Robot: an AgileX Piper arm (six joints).
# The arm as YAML. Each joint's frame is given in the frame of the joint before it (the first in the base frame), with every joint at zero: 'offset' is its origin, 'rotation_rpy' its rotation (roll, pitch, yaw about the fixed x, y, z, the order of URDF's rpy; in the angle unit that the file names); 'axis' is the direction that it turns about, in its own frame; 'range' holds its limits. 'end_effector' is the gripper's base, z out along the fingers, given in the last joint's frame.
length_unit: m
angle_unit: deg
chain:
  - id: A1
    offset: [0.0, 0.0, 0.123]
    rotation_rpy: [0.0, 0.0, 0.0]
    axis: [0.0, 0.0, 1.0]
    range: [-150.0, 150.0]
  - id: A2
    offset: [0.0, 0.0, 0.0]
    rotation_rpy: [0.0, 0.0, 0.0]
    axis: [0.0, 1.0, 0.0]
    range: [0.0, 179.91]
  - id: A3
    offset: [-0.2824, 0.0, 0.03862]
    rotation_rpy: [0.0, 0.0, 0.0]
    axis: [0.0, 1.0, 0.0]
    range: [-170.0, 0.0]
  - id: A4
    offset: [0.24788, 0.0, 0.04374]
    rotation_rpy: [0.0, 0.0, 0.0]
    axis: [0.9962, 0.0, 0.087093]
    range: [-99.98, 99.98]
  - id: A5
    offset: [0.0, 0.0, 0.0]
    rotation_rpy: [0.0, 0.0, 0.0]
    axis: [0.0, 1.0, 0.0]
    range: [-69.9, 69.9]
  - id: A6
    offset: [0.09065, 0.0, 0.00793]
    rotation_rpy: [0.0, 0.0, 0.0]
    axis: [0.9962, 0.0, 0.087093]
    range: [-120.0, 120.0]
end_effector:
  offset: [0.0, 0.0, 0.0]
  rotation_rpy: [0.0, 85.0, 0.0]
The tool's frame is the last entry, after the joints.
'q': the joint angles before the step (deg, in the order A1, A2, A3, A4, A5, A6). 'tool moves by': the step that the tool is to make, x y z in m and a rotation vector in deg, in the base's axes. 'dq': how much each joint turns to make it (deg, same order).
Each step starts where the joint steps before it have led.
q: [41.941, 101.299, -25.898, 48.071, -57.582, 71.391]
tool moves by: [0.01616, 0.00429, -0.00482, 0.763, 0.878, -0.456]
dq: [-2.063, 2.750, -3.437, -1.433, 1.776, 0.573]
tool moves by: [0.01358, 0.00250, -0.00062, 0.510, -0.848, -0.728]
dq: [-1.489, 1.891, -2.808, -0.858, 0.056, 0.172]
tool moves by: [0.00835, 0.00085, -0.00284, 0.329, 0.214, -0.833]
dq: [-0.917, 1.490, -1.776, -0.001, 0.459, 0.114]
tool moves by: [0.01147, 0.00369, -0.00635, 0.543, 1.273, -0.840]
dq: [-0.861, 2.407, -2.865, 0.457, 1.604, -0.056]
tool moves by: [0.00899, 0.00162, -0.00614, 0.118, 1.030, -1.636]
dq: [-0.573, 2.120, -2.349, 1.662, 0.860, -0.688]
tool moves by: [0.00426, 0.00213, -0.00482, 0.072, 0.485, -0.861]
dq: [0.000, 1.488, -1.318, 1.032, 0.115, -0.173]
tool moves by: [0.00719, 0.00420, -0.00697, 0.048, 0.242, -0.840]
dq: [0.001, 2.350, -2.176, 0.916, -0.114, -0.114]
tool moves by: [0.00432, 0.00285, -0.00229, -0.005, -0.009, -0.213]
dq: [0.001, 1.031, -1.319, 0.403, 0.114, -0.344]
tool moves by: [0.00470, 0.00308, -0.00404, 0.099, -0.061, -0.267]
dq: [-0.001, 1.431, -1.431, 0.229, -0.114, 0.056]
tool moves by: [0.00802, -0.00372, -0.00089, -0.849, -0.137, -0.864]
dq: [-1.260, 0.804, -1.376, 0.171, 0.170, -1.372]
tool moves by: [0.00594, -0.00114, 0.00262, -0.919, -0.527, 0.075]
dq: [-0.746, 0.114, -1.090, -0.229, 0.174, -1.550]
